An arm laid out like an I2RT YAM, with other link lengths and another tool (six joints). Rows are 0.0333 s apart.
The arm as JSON. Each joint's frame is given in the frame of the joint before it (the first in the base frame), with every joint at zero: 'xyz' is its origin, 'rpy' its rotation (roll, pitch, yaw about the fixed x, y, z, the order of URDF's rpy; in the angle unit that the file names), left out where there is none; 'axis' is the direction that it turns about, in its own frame. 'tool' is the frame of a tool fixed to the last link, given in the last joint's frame.
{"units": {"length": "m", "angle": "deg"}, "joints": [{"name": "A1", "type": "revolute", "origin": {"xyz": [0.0, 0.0, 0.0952]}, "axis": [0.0, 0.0, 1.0]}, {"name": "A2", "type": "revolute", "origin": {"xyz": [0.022, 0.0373, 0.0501]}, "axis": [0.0, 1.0, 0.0]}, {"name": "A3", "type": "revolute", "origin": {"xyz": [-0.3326, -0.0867, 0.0]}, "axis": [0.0, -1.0, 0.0]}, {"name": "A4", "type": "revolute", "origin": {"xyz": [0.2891, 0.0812, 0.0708]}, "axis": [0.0, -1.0, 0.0]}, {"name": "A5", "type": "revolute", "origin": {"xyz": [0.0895, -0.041, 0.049]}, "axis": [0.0, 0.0, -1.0]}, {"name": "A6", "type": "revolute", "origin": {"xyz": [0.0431, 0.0, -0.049]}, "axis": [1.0, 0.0, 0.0]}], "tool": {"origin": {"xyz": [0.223, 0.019, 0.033], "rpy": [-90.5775, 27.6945, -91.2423]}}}
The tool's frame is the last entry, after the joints.
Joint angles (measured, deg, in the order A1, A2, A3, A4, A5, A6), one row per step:
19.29, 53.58, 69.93, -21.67, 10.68, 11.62
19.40, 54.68, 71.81, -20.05, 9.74, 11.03
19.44, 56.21, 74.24, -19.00, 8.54, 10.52
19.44, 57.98, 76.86, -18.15, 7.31, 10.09
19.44, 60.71, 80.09, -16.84, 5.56, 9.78
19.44, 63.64, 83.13, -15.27, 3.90, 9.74
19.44, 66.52, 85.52, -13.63, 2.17, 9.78
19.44, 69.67, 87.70, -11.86, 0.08, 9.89
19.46, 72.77, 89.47, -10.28, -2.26, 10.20
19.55, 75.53, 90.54, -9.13, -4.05, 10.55
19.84, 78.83, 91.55, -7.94, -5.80, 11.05
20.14, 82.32, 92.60, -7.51, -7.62, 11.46
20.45, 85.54, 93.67, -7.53, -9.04, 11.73
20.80, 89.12, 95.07, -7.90, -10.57, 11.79
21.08, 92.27, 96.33, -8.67, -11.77, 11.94
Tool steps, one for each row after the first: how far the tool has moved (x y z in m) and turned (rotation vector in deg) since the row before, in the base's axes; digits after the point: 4 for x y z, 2 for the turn. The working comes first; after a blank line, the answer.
Tool pose at each row, in the base's axes (x y z in m, rotation vector in deg; the steps are taken from these numbers as rounded here):
0.4280, 0.1002, 0.5655, -48.49, 84.93, -33.08
0.4293, 0.1066, 0.5874, -48.10, 82.32, -32.86
0.4318, 0.1140, 0.6084, -48.04, 80.00, -32.43
0.4352, 0.1215, 0.6282, -48.08, 77.89, -31.97
0.4431, 0.1332, 0.6496, -48.30, 75.45, -31.07
0.4531, 0.1449, 0.6683, -48.36, 73.24, -30.05
0.4649, 0.1575, 0.6803, -48.75, 71.43, -28.89
0.4790, 0.1727, 0.6878, -49.55, 69.73, -27.40
0.4938, 0.1895, 0.6892, -50.72, 68.40, -25.48
0.5093, 0.2044, 0.6826, -52.01, 67.98, -23.73
0.5286, 0.2226, 0.6696, -53.58, 68.02, -21.60
0.5492, 0.2419, 0.6492, -55.74, 68.73, -19.27
0.5676, 0.2590, 0.6277, -57.79, 69.73, -17.26
0.5867, 0.2777, 0.6025, -60.22, 70.86, -15.16
0.6029, 0.2930, 0.5769, -62.38, 72.34, -13.22

0.0013, 0.0064, 0.0219, 0.28, -2.33, 1.09
0.0025, 0.0074, 0.0210, 0.19, -1.91, 1.25
0.0034, 0.0075, 0.0198, 0.14, -1.69, 1.23
0.0079, 0.0117, 0.0214, 0.25, -1.80, 1.74
0.0100, 0.0117, 0.0187, 0.43, -1.63, 1.66
0.0118, 0.0126, 0.0120, 0.29, -1.12, 1.73
0.0141, 0.0152, 0.0075, 0.17, -0.79, 2.09
0.0148, 0.0168, 0.0014, 0.13, -0.21, 2.38
0.0155, 0.0149, -0.0066, -0.04, 0.58, 1.91
0.0193, 0.0182, -0.0130, -0.06, 1.19, 2.08
0.0206, 0.0193, -0.0204, -0.44, 2.03, 2.15
0.0184, 0.0171, -0.0215, -0.56, 2.15, 1.74
0.0191, 0.0187, -0.0252, -0.83, 2.42, 1.88
0.0162, 0.0153, -0.0256, -0.76, 2.58, 1.47

